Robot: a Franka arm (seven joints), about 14 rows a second.
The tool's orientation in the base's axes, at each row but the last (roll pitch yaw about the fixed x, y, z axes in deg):
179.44, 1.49, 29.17
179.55, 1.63, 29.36
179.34, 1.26, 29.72
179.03, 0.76, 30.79
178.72, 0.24, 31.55
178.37, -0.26, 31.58
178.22, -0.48, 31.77
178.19, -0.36, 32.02
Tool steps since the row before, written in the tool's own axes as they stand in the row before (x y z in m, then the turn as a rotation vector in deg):
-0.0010, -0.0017, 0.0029, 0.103, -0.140, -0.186
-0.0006, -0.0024, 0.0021, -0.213, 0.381, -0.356
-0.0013, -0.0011, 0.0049, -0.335, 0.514, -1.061
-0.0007, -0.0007, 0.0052, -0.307, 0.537, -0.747
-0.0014, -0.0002, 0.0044, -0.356, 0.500, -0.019
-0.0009, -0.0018, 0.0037, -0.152, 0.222, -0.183
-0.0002, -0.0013, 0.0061, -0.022, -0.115, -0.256
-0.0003, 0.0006, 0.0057, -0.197, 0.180, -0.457
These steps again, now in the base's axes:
-0.0018, 0.0009, -0.0029, 0.025, 0.176, 0.182
-0.0017, 0.0018, -0.0021, 0.009, -0.429, 0.365
-0.0017, 0.0002, -0.0049, -0.022, -0.590, 1.074
-0.0010, 0.0001, -0.0052, 0.013, -0.602, 0.760
-0.0013, -0.0007, -0.0044, -0.042, -0.612, 0.032
-0.0016, 0.0010, -0.0038, -0.017, -0.265, 0.189
-0.0007, 0.0009, -0.0061, -0.085, 0.092, 0.252
0.0002, -0.0008, -0.0057, -0.082, -0.246, 0.461

